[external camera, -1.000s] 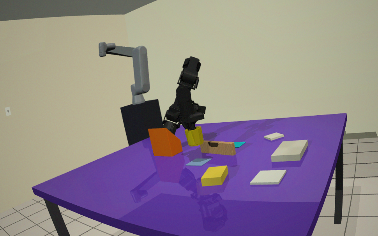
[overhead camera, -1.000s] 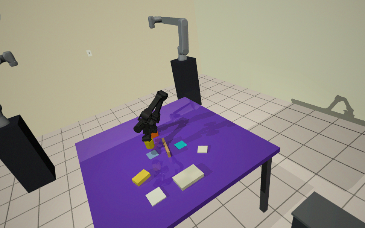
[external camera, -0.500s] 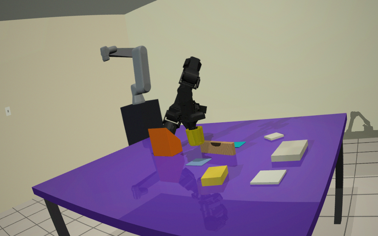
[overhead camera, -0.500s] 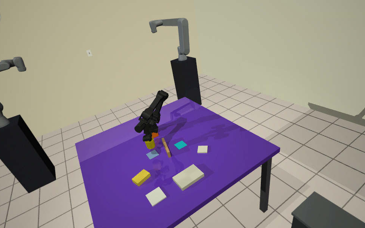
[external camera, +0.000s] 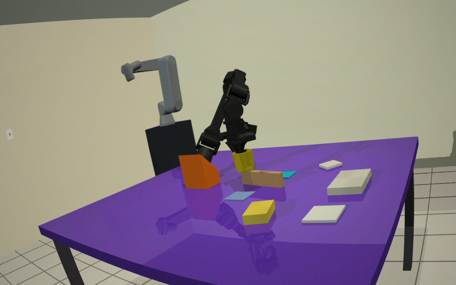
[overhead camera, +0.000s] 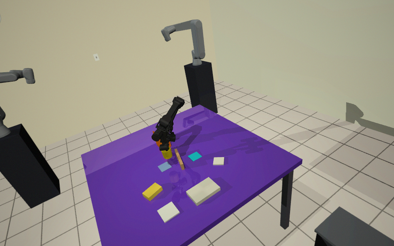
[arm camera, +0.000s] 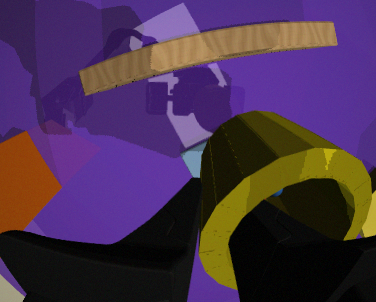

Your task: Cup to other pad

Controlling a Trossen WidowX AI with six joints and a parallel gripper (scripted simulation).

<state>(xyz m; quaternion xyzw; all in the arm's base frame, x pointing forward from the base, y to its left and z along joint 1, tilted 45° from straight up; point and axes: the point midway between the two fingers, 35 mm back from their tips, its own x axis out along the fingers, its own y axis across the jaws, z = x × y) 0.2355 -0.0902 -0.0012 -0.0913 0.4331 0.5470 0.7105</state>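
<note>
Now: gripper tip 70 mm short of the teal pad, 180 mm to the right of it and 130 mm above it. Round my gripper tip: yellow cup: 20 mm ahead, 20 mm to the right; then block: 190 mm ahead, 230 mm to the right, 100 mm below; then wooden bar: 40 mm ahead, 60 mm to the left, 100 mm below.
</note>
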